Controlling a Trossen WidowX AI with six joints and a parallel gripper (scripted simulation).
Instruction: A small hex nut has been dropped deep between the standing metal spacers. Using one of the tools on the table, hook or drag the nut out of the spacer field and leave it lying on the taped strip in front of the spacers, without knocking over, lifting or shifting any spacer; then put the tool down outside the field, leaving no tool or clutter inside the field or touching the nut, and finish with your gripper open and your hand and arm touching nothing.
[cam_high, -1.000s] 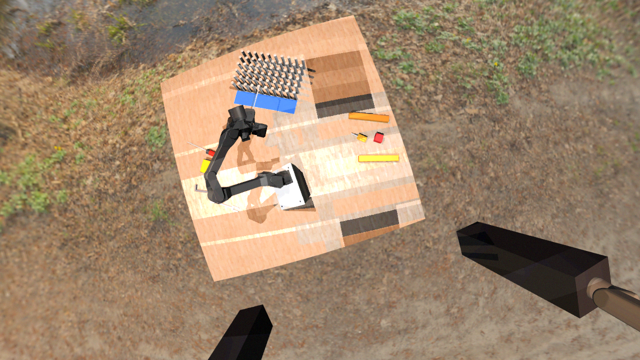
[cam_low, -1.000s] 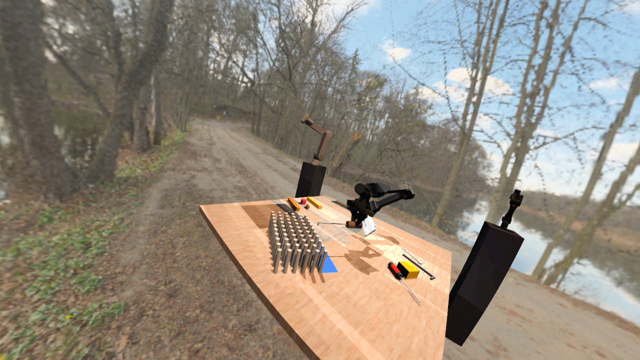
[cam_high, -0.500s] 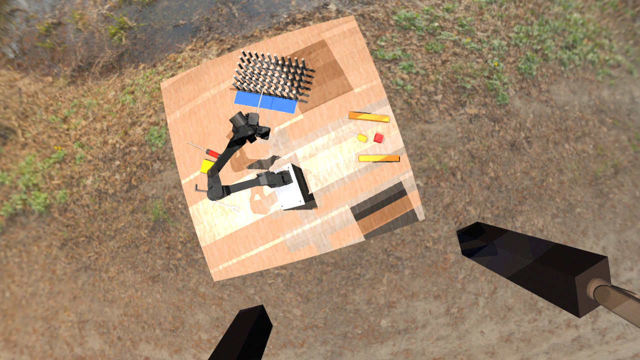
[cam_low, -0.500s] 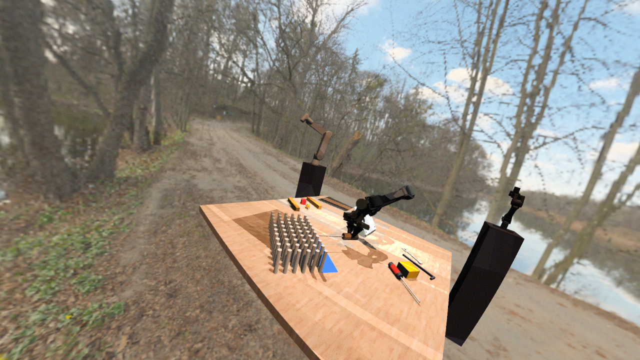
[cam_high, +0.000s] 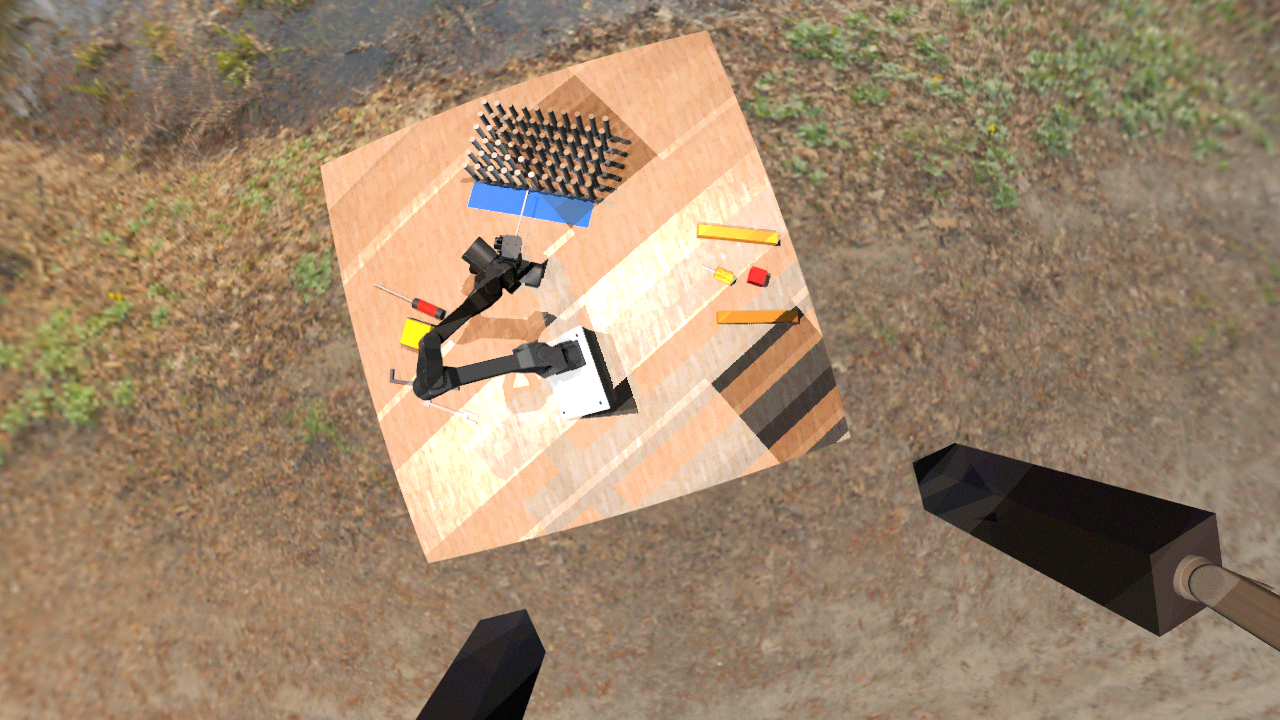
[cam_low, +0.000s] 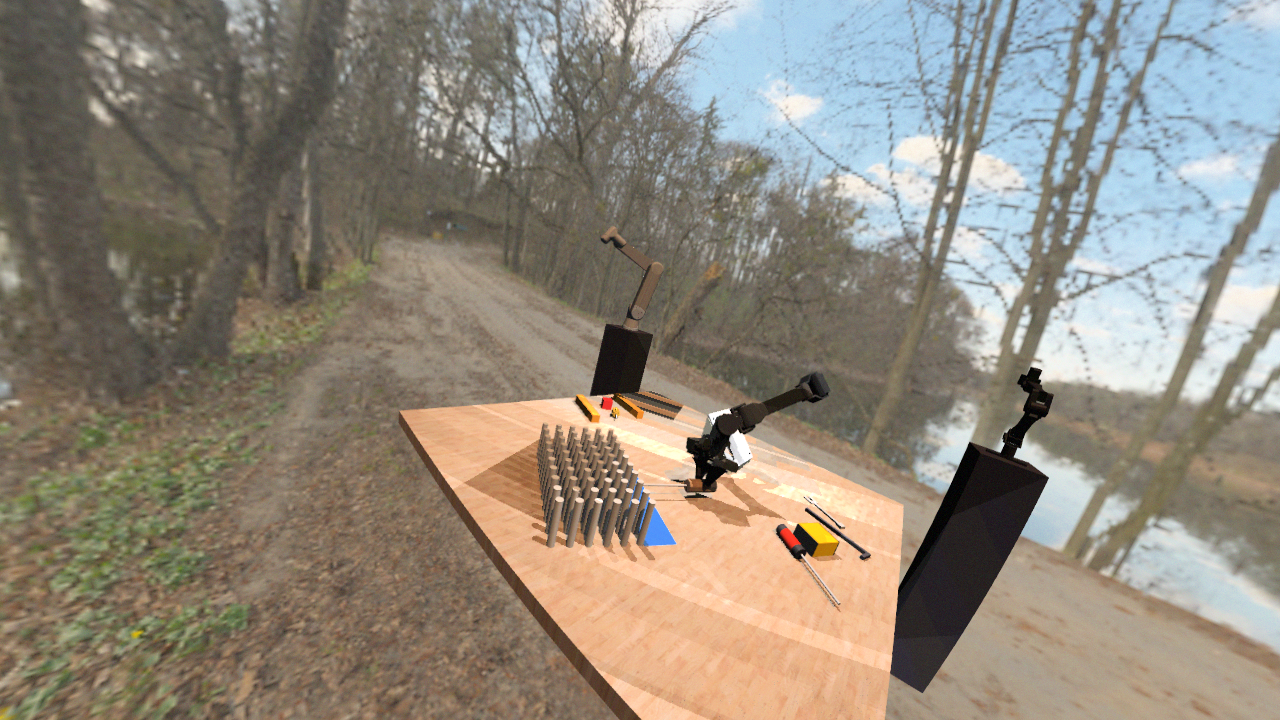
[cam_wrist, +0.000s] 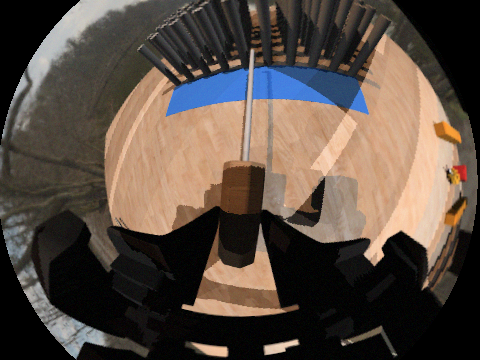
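Now: the blue taped strip 160 mm ahead of my gripper tip, 100 mm to the right of it and 40 mm below it. The rest, counted from my gripper tip: long metal-rod tool (90 mm ahead, 60 mm to the right); yellow block (80 mm behind, 320 mm to the left, 20 mm below); small wrench (320 mm behind, 310 mm to the left, 30 mm below).
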